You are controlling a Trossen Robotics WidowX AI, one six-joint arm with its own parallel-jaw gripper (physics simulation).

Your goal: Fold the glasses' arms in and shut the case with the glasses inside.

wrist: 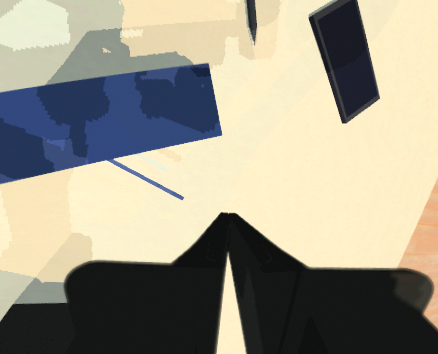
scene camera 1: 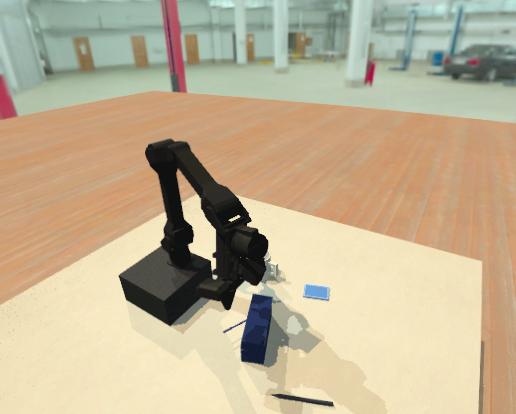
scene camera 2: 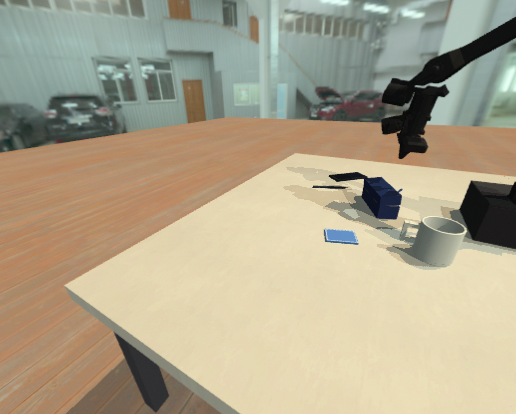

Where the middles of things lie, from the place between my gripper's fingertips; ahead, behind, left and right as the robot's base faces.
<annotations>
I see my gripper 11 cm above the dark blue glasses case [scene camera 1: 254, 340], 7 cm to the right of it and 4 cm short of it. From my hand the other things lie so: grey mug [scene camera 2: 438, 239]: 30 cm to the left, 10 cm below, 8 cm behind; then dark flat piece [wrist: 341, 39]: 20 cm to the right, 17 cm ahead, 15 cm below.
</annotations>
